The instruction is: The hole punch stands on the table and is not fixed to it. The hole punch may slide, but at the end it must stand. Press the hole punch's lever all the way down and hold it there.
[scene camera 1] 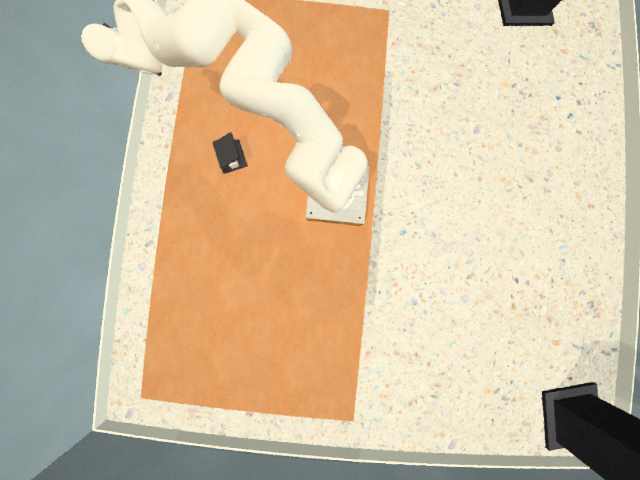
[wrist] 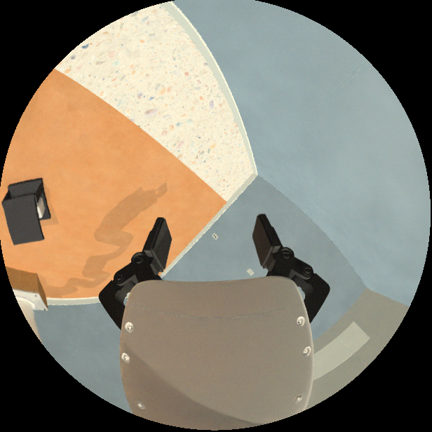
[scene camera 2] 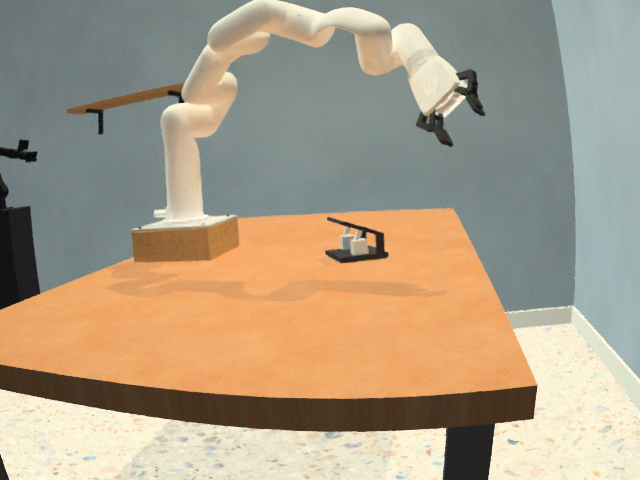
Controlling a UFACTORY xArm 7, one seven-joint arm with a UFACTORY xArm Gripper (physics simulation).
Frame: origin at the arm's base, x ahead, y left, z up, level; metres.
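Seen in the pictures: gripper, fingertip midpoint: (scene camera 2: 464,128); arm's base at its link origin: (scene camera 2: 186,221).
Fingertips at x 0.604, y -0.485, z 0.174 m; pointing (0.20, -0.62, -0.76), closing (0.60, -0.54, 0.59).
Observation:
Offsets run from my fingertips to a thing's top centre. "pt": to the spot under its first point. Level surfaces: height alone.
A black hole punch @(dx -0.189, dy +0.269, dz -0.172 m) (scene camera 1: 227,149) (scene camera 2: 383,242) (wrist: 22,220) with light grey blocks under its lever stands upright on the table @(dz -0.257 m) (scene camera 1: 248,289) (scene camera 2: 289,341) (wrist: 90,150). Its lever @(pt dx -0.189, dy +0.213, dz -0.186 m) (scene camera 2: 356,226) is raised and slopes up toward the arm's base side in scene camera 2. In the wrist view the punch is at the far left edge. My gripper (scene camera 2: 467,129) (wrist: 211,226) is open and empty, high above the table and well away from the punch, tilted outward. In scene camera 1 the fingers are mostly hidden by the arm.
The arm's base block (scene camera 1: 336,215) (scene camera 2: 170,244) (wrist: 25,282) stands on the table beside one edge. A wall shelf (scene camera 2: 129,98) is behind the arm. Black stands (scene camera 1: 527,12) (scene camera 2: 18,253) are off the table. A wall (scene camera 2: 516,155) rises behind the gripper.

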